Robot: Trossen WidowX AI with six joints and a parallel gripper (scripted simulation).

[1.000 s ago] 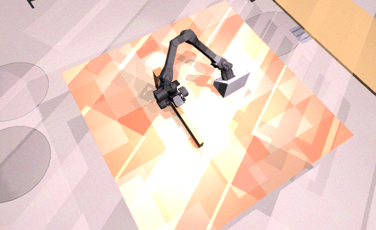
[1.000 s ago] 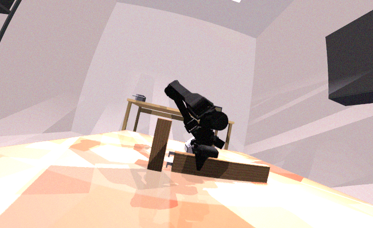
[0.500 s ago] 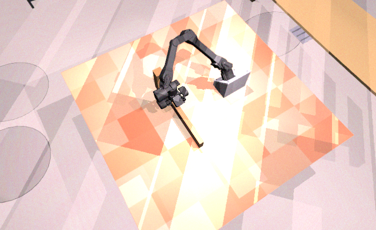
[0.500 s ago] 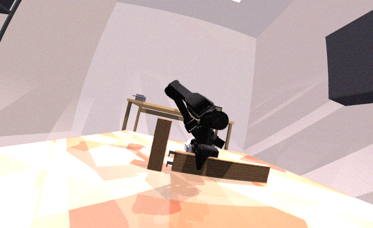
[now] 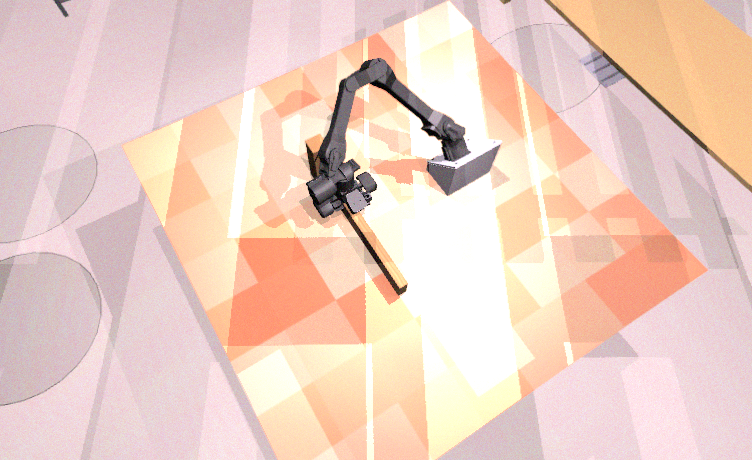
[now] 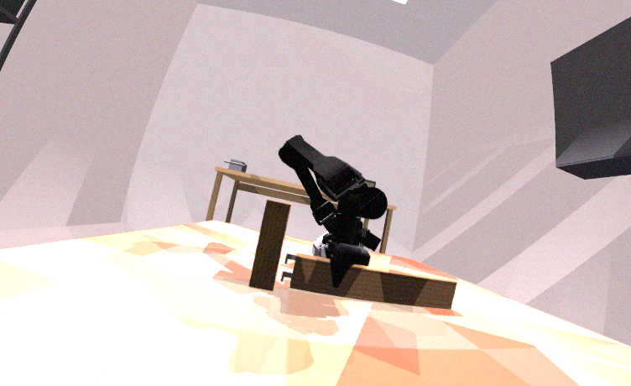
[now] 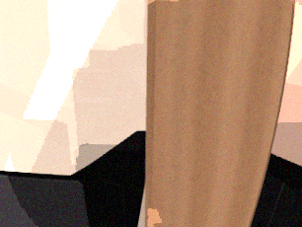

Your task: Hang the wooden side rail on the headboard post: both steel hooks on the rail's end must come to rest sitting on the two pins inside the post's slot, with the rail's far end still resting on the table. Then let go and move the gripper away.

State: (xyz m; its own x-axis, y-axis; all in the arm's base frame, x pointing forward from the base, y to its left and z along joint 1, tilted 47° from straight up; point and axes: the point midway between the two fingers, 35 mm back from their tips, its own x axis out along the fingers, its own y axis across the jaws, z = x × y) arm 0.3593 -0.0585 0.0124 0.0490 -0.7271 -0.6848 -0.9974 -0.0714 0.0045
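Right now the headboard post is 150 mm to the right of my gripper tip, 60 mm above it and 10 mm ahead of it.
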